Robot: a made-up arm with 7 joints. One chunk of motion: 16 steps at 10 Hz.
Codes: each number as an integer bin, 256 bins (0 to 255) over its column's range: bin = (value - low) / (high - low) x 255, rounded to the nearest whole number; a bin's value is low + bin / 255 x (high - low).
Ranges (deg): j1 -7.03..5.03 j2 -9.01..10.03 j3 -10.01..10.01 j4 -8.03..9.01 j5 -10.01..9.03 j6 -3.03..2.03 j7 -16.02..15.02
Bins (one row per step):
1: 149 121 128 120 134 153 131
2: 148 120 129 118 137 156 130
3: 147 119 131 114 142 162 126
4: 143 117 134 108 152 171 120
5: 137 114 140 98 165 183 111
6: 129 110 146 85 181 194 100
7: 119 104 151 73 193 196 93
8: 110 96 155 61 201 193 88
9: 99 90 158 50 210 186 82
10: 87 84 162 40 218 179 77
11: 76 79 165 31 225 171 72
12: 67 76 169 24 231 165 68
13: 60 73 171 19 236 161 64
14: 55 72 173 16 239 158 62
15: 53 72 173 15 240 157 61
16: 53 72 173 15 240 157 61
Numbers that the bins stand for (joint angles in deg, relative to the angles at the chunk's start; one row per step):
1: 0.02 0.02 0.04 -0.01 0.00 0.01 -0.07
2: -0.03 -0.05 0.12 -0.14 0.22 0.07 -0.20
3: -0.08 -0.12 0.27 -0.41 0.59 0.18 -0.68
4: -0.27 -0.27 0.51 -0.81 1.34 0.36 -1.41
5: -0.55 -0.50 0.98 -1.48 2.31 0.60 -2.51
6: -0.93 -0.80 1.45 -2.35 3.50 0.82 -3.85
7: -1.40 -1.24 1.84 -3.15 4.40 0.86 -4.70
8: -1.83 -1.84 2.16 -3.95 5.00 0.80 -5.31
9: -2.35 -2.29 2.39 -4.69 5.67 0.66 -6.04
10: -2.92 -2.74 2.71 -5.36 6.27 0.52 -6.65
11: -3.44 -3.11 2.94 -5.96 6.79 0.36 -7.26
12: -3.86 -3.34 3.26 -6.43 7.24 0.24 -7.74
13: -4.19 -3.56 3.42 -6.76 7.61 0.16 -8.23
14: -4.43 -3.63 3.57 -6.96 7.84 0.11 -8.47
15: -4.52 -3.63 3.57 -7.03 7.91 0.09 -8.59
16: -4.52 -3.63 3.57 -7.03 7.91 0.09 -8.59

